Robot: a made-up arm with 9 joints. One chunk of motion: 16 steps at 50 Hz.
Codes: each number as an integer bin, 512 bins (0 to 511) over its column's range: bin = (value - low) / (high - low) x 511, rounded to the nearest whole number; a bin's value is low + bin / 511 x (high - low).
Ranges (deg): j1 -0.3..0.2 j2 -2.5..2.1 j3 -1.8..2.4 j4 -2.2..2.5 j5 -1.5..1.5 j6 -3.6..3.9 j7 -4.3..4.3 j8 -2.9..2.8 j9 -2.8..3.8
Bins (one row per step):
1: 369 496 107 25 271 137 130 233 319
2: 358 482 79 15 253 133 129 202 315
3: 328 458 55 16 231 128 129 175 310
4: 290 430 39 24 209 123 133 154 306
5: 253 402 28 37 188 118 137 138 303
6: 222 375 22 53 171 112 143 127 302
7: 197 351 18 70 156 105 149 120 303
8: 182 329 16 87 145 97 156 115 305
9: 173 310 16 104 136 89 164 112 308
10: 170 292 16 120 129 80 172 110 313
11: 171 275 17 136 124 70 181 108 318
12: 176 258 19 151 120 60 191 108 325
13: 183 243 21 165 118 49 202 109 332
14: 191 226 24 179 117 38 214 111 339
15: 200 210 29 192 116 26 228 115 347
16: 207 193 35 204 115 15 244 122 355
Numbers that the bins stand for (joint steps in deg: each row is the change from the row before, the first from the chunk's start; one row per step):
1: 0.061 1.965 -0.921 -1.970 0.091 -1.589 -2.112 -0.301 1.320
2: 0.050 1.839 -1.151 -2.062 -0.015 -1.648 -2.129 -0.647 1.268
3: 0.021 1.623 -1.348 -2.053 -0.144 -1.721 -2.129 -0.948 1.204
4: -0.016 1.371 -1.479 -1.979 -0.273 -1.795 -2.062 -1.182 1.152
5: -0.052 1.119 -1.570 -1.860 -0.396 -1.868 -1.994 -1.361 1.114
6: -0.083 0.876 -1.619 -1.713 -0.496 -1.956 -1.893 -1.483 1.101
7: -0.107 0.660 -1.652 -1.556 -0.584 -2.059 -1.792 -1.561 1.114
8: -0.122 0.462 -1.668 -1.400 -0.649 -2.176 -1.675 -1.617 1.139
9: -0.131 0.291 -1.668 -1.243 -0.702 -2.294 -1.540 -1.651 1.178
10: -0.134 0.129 -1.668 -1.096 -0.743 -2.426 -1.405 -1.673 1.243
11: -0.133 -0.024 -1.660 -0.949 -0.772 -2.573 -1.254 -1.695 1.307
12: -0.128 -0.177 -1.644 -0.811 -0.795 -2.719 -1.086 -1.695 1.398
13: -0.121 -0.313 -1.627 -0.682 -0.807 -2.881 -0.900 -1.684 1.488
14: -0.113 -0.466 -1.603 -0.554 -0.813 -3.042 -0.698 -1.662 1.578
15: -0.104 -0.610 -1.562 -0.434 -0.819 -3.218 -0.463 -1.617 1.682
16: -0.097 -0.763 -1.512 -0.324 -0.825 -3.380 -0.194 -1.539 1.785

